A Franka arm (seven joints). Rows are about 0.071 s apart.
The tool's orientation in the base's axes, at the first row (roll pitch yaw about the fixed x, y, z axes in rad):
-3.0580 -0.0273 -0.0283
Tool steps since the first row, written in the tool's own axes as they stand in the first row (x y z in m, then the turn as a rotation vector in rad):
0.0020 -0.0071 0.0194 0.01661 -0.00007 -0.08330
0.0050 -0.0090 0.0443 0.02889 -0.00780 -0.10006
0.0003 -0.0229 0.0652 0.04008 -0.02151 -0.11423
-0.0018 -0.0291 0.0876 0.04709 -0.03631 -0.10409
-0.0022 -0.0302 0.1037 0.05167 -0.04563 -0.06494
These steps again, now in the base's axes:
0.0028 0.0086 -0.0187 0.01414 -0.00729 0.08344
0.0065 0.0125 -0.0432 0.02611 -0.00132 0.10111
0.0028 0.0282 -0.0630 0.03723 0.01085 0.11668
0.0015 0.0363 -0.0849 0.04492 0.02623 0.10800
0.0016 0.0387 -0.1008 0.05089 0.03862 0.06991

